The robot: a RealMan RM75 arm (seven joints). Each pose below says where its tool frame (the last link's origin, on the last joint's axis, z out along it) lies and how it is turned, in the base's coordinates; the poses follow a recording.
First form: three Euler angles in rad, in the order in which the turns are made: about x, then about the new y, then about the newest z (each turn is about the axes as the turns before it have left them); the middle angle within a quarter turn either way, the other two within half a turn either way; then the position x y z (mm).
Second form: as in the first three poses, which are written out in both.
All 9 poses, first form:
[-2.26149 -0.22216 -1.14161 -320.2 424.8 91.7]
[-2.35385 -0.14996 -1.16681 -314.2 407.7 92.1]
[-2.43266 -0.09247 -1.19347 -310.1 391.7 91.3]
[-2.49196 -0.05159 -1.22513 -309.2 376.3 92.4]
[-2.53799 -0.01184 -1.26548 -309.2 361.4 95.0]
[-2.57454 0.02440 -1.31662 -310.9 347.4 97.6]
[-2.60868 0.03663 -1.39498 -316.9 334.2 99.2]
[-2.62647 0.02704 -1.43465 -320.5 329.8 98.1]
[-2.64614 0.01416 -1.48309 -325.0 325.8 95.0]
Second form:
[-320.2 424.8 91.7 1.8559 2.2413 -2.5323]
[-314.2 407.7 92.1 1.7808 2.3427 -2.5900]
[-310.1 391.7 91.3 1.7123 2.4277 -2.6570]
[-309.2 376.3 92.4 1.6560 2.4902 -2.7281]
[-309.2 361.4 95.0 1.5917 2.5379 -2.8191]
[-310.9 347.4 97.6 1.5254 2.5741 -2.9257]
[-316.9 334.2 99.2 1.4988 2.6075 -3.0278]
[-320.5 329.8 98.1 1.5160 2.6258 -3.0532]
[-325.0 325.8 95.0 1.5410 2.6460 -3.0801]

